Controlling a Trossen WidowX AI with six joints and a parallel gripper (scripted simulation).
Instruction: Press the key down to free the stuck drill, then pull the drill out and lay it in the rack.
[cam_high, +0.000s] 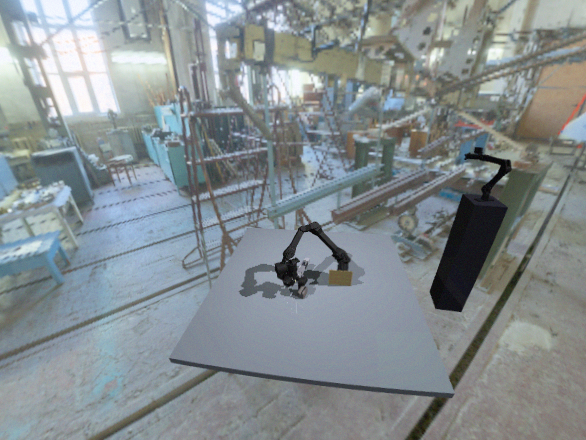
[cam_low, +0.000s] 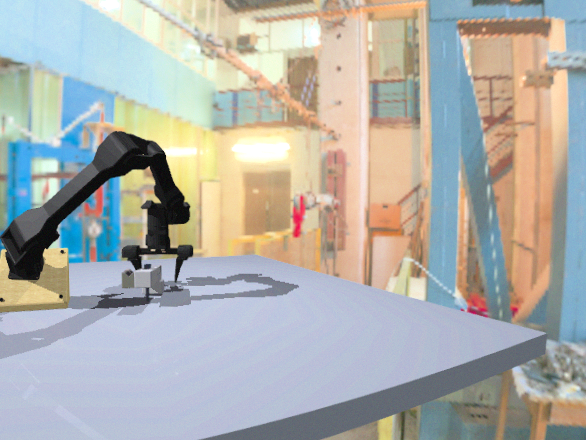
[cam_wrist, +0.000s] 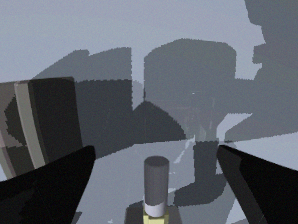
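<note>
My gripper tip is 10 mm past the drill, 50 mm to the left of it and 40 mm below it. The rest, counted from my gripper tip: light grey block 30 mm behind, 150 mm to the right, 40 mm above; then rack 70 mm behind, 30 mm to the left, 10 mm above.
</note>
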